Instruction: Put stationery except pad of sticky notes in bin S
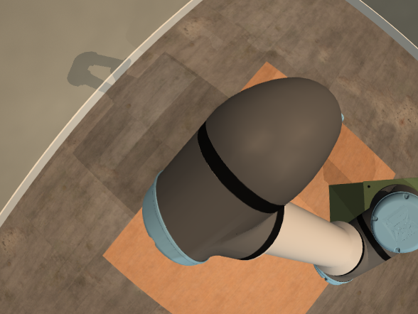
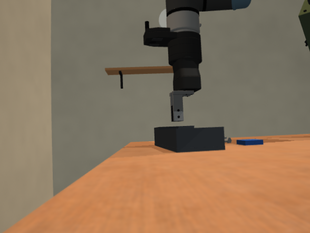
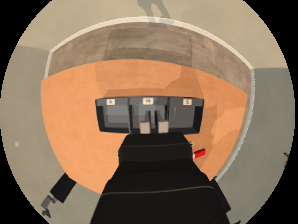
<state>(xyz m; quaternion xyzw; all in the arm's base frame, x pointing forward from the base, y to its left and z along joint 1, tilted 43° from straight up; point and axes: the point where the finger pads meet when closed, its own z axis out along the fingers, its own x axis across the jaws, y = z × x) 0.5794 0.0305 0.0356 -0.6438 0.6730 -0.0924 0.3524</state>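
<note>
The dark bin is 1 cm behind my hand, 1 cm to the left of it and 5 cm below it. Round my hand: black screw: 9 cm behind, 8 cm to the right, 7 cm below; white clip-like piece: 9 cm behind, 2 cm to the right, 7 cm below; white bolt: 13 cm behind, 6 cm to the right, 7 cm below.
</note>
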